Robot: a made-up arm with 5 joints.
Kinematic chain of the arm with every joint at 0, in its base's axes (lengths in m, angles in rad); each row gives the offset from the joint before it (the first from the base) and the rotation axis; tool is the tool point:
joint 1: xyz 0 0 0.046 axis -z
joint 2: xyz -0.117 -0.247 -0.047 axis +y
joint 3: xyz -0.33 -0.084 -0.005 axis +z
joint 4: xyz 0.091 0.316 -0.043 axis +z
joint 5: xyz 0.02 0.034 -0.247 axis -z
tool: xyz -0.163 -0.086 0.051
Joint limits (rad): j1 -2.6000..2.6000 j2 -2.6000..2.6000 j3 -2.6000..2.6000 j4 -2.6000..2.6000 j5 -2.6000..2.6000
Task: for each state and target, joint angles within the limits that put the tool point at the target. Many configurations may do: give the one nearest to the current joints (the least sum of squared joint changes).
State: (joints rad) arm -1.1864 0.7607 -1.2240 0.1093 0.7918
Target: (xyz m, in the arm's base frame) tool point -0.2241 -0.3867 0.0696
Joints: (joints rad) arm -1.0562 1.0192 -0.5207 0.2803 0.6860
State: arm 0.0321 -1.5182 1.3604 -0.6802 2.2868
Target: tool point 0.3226 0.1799 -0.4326
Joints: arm -0.1925 -2.0034 1.1020 -0.7128 2.3211
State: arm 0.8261 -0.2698 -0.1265 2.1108 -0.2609
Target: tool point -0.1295 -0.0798 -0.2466
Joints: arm 0.5951 -0.4643 -0.2164 2.0597 -0.1942
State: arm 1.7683 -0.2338 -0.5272 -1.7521 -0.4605
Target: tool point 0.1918 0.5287 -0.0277
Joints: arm 1.8037 0.5237 0.0244 -1.6601 -0.5791
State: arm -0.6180 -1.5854 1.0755 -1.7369 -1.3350
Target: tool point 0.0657 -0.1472 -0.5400
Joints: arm -0.4600 -1.3136 0.5623 -1.5732 -1.4491
